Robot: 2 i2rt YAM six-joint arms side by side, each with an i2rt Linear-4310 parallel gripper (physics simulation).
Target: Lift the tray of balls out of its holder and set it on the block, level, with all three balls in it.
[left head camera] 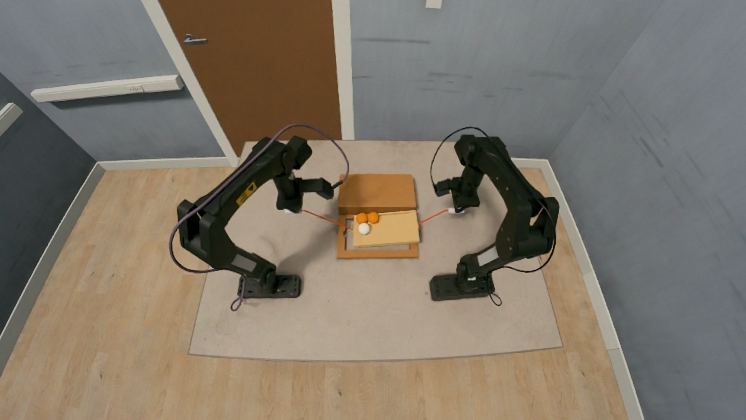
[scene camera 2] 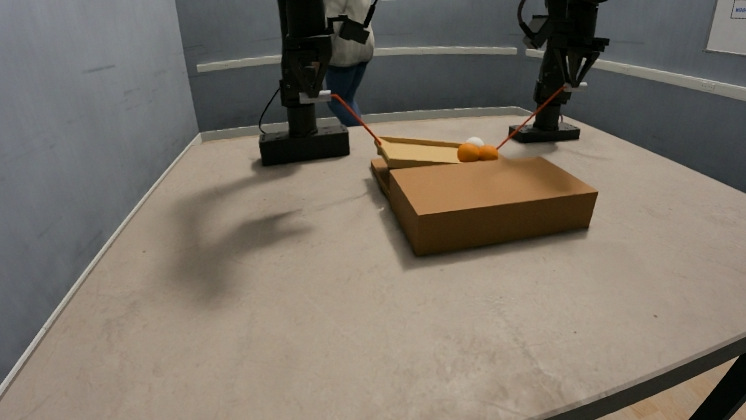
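Pixels of known places: left gripper, fingertip midpoint: (left head camera: 296,210) (scene camera 2: 571,87); right gripper, fingertip midpoint: (left head camera: 456,210) (scene camera 2: 313,96); left arm's base, link origin: (left head camera: 268,286) (scene camera 2: 545,130); right arm's base, link origin: (left head camera: 463,285) (scene camera 2: 303,137).
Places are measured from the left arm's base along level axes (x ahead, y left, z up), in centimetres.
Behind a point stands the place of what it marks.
Note:
The pale tray (left head camera: 391,232) @(z 3.2, x 16.6, y -41.2 cm) (scene camera 2: 420,152) @(z 3.4, x 17.3, y -42.5 cm) hangs tilted above the brown frame-like holder (left head camera: 375,254) @(z -0.2, x 10.1, y -35.4 cm) (scene camera 2: 380,174) @(z -0.2, x 17.1, y -50.1 cm), its picture-left end lower in the head view. Two orange balls (left head camera: 361,218) @(z 5.1, x 21.5, y -31.1 cm) (left head camera: 372,217) @(z 5.7, x 21.3, y -34.8 cm) (scene camera 2: 468,152) @(z 4.9, x 23.8, y -36.0 cm) (scene camera 2: 488,152) @(z 4.6, x 23.8, y -32.0 cm) and a white ball (left head camera: 364,229) @(z 5.2, x 17.1, y -31.9 cm) (scene camera 2: 475,141) @(z 5.2, x 19.3, y -32.3 cm) are gathered at that low end. The brown block (left head camera: 376,190) @(z 4.2, x 33.7, y -37.0 cm) (scene camera 2: 501,182) @(z 4.2, x 35.3, y -36.3 cm) lies behind the holder in the head view. My left gripper (left head camera: 292,210) @(z 15.2, x 19.3, y -11.0 cm) (scene camera 2: 575,86) @(z 15.2, x 19.3, y -11.0 cm) and right gripper (left head camera: 455,210) @(z 15.2, x 17.4, y -61.0 cm) (scene camera 2: 315,96) @(z 15.2, x 17.4, y -61.0 cm) are each shut on a white handle, above and outside the tray. Taut red cords run to its ends.
The arm bases (left head camera: 269,286) @(z 9.0, x -2.7, y -3.2 cm) (left head camera: 462,287) @(z 7.8, x -5.2, y -60.4 cm) stand on the table (left head camera: 375,323) @(z -1.8, x -12.5, y -34.1 cm) on either side of the holder, nearer the front edge in the head view. The block's near edge lies close beside the tray. A person (scene camera 2: 347,52) stands behind in scene camera 2.

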